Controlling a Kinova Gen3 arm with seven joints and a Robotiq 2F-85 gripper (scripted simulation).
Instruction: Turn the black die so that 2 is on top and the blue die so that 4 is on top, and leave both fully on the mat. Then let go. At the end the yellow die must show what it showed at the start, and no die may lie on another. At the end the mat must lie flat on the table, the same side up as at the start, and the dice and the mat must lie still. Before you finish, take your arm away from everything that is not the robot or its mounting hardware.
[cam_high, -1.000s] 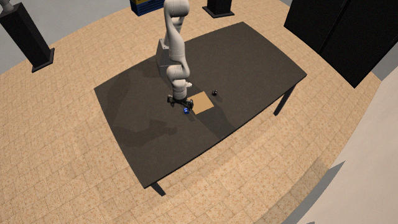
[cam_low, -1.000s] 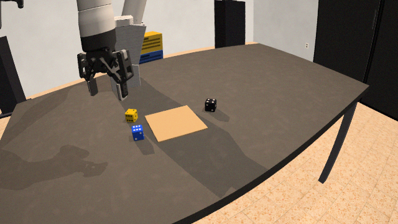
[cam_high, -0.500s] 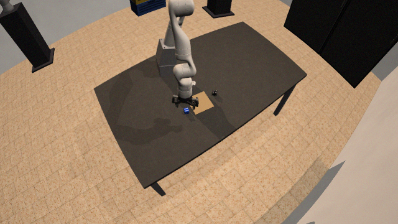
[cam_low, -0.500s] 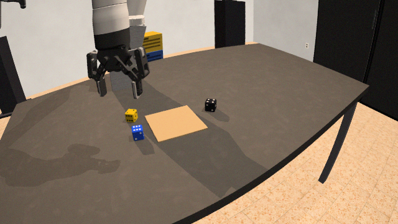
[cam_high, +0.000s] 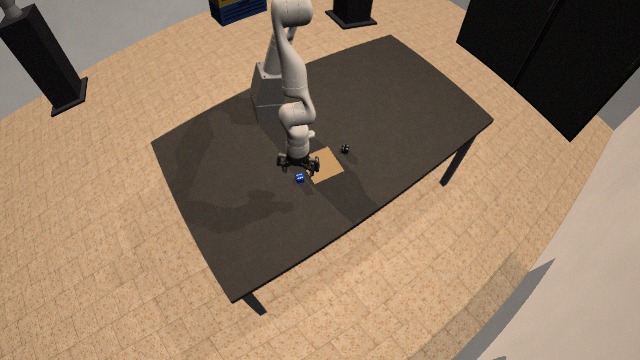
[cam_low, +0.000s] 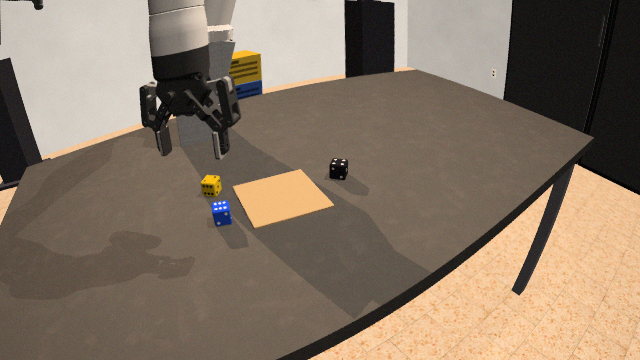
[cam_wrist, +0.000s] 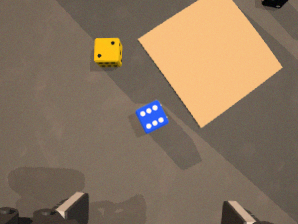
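My gripper is now 6 cm past the blue die, 3 cm to the right of it and 14 cm above it. Also, from my hand: yellow die: 15 cm behind, 3 cm to the left, 14 cm below; then tan mat: 9 cm behind, 14 cm to the left, 16 cm below; then black die: 11 cm behind, 27 cm to the left, 14 cm below.
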